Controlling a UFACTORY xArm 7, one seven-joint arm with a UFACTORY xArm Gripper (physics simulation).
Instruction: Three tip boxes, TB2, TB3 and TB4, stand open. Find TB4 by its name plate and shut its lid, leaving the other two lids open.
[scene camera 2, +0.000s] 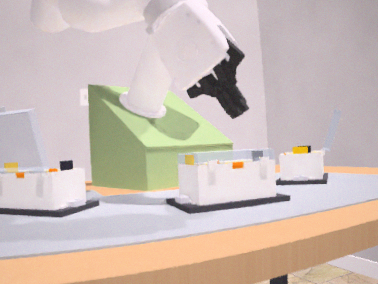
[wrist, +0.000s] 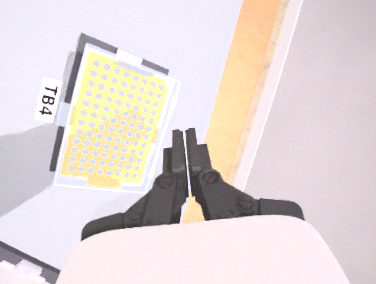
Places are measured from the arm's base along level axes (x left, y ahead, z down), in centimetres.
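Pixels of known places: gripper, fingertip midpoint: (scene camera 2: 241, 114) (wrist: 185, 144); arm's base at its link origin: (scene camera 2: 142, 106).
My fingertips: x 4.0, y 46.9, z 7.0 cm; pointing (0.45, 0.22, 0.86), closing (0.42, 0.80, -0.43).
Observation:
For each thing: its top centre in the pictures, then the offset to it from my fingertips. "spot": a spot on its surface instead. Level surfaces: height alone.
- name plate TB4 at its surface level: dz +12.6 cm
- left box at its top centre: (scene camera 2: 42, 166) dy -14.0, dx -27.8, dz +6.2 cm
- right box at its top centre: (scene camera 2: 297, 150) dy -19.9, dx +23.6, dz +6.2 cm
- grey-blue mat at its surface level: dz +12.8 cm
- wooden table at its surface level: dz +13.1 cm
- box's dark base at a spot on its surface: (wrist: 47, 271) spot: dy -6.8, dx -23.7, dz +12.0 cm
In the wrist view, the name plate TB4 (wrist: 47, 100) lies beside a box (scene camera 2: 227, 182) (wrist: 112, 120) with a yellow perforated rack. This looks like the middle box in the scene view. Its clear lid (scene camera 2: 220, 155) (wrist: 169, 107) lies flat over the top and looks shut. The left box (scene camera 2: 37, 189) has its clear lid (scene camera 2: 20, 140) standing up. The right box (scene camera 2: 301, 166) has its lid (scene camera 2: 332, 130) upright, tilted back a little. My gripper (scene camera 2: 240, 113) (wrist: 185, 144) is shut and empty, above and apart from the TB4 box. The plates of the other two boxes are not readable.
A green sloped block (scene camera 2: 120, 150) stands behind the boxes, at the arm's base. The boxes stand on a grey-blue mat (scene camera 2: 125, 227) (wrist: 200, 30) on a wooden table (scene camera 2: 200, 257) (wrist: 255, 40). Part of another box's dark base (wrist: 47, 271) shows at the wrist view's lower left.

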